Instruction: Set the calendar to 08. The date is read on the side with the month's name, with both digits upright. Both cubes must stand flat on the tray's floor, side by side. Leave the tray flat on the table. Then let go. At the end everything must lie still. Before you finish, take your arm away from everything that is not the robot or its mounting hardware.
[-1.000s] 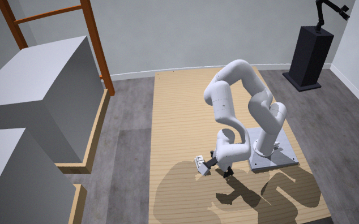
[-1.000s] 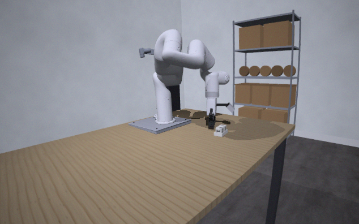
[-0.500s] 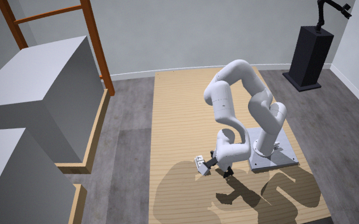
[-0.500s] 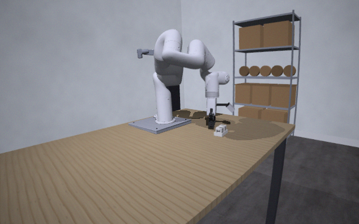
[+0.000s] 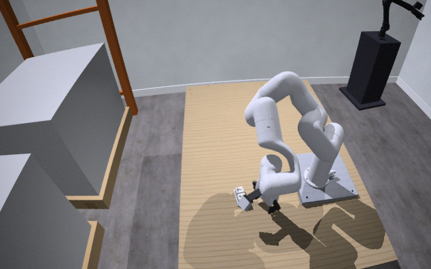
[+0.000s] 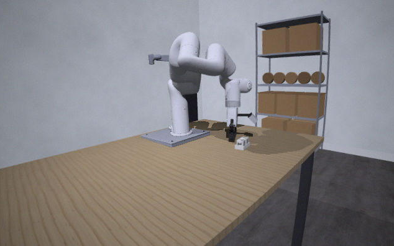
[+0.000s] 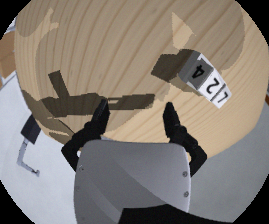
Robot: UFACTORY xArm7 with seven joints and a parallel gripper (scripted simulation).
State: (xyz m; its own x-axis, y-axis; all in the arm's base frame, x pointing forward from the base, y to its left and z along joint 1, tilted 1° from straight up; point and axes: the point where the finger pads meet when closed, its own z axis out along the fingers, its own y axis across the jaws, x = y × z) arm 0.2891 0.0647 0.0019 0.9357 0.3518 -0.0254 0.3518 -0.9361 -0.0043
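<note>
The white digit cube lies 90 mm ahead of my hand and 60 mm to the right of it. Also, from my hand: white tray (80 mm ahead, 70 mm to the right, 20 mm below).
</note>
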